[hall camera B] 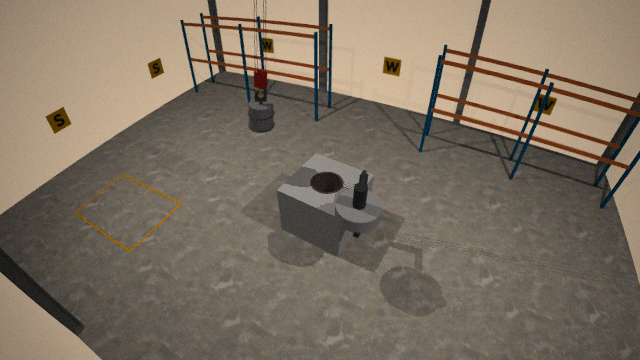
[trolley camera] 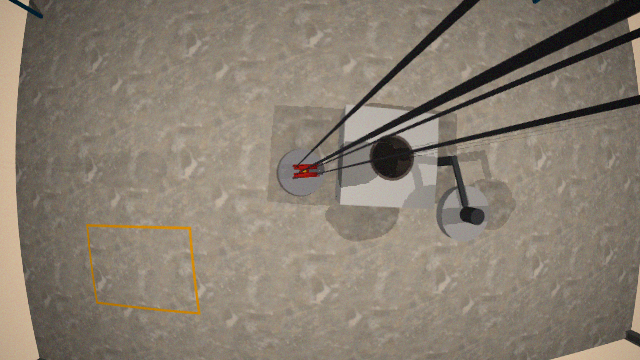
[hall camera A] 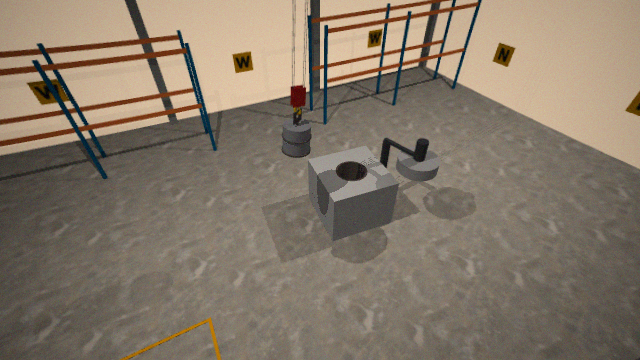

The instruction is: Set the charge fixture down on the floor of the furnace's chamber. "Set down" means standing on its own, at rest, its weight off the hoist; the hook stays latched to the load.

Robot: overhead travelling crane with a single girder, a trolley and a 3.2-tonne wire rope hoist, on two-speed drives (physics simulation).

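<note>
The charge fixture (hall camera A: 296,141) (hall camera B: 261,119) (trolley camera: 288,183), a grey ribbed drum, hangs upright on the ropes. My hook (hall camera A: 297,116) (hall camera B: 260,95) (trolley camera: 305,171), below the red block, is latched to its top. In the trolley view the fixture is left of the furnace (hall camera A: 364,215) (hall camera B: 307,220) (trolley camera: 357,196), clear of its top outline. A round shadow falls on the furnace's top and side. The chamber's round opening (hall camera A: 351,171) (hall camera B: 327,183) (trolley camera: 391,167) is uncovered and dark inside; its floor cannot be made out. The fixture is to the left of this opening in the trolley view.
The round furnace lid (hall camera A: 417,171) (hall camera B: 358,218) (trolley camera: 462,231) is swung aside on its black arm (hall camera A: 400,147) (trolley camera: 460,181), at the furnace's right in the trolley view. Blue and orange racks (hall camera A: 326,75) (hall camera B: 316,77) stand along the W wall. A yellow rectangle (hall camera A: 167,337) (hall camera B: 152,189) (trolley camera: 140,226) marks the floor.
</note>
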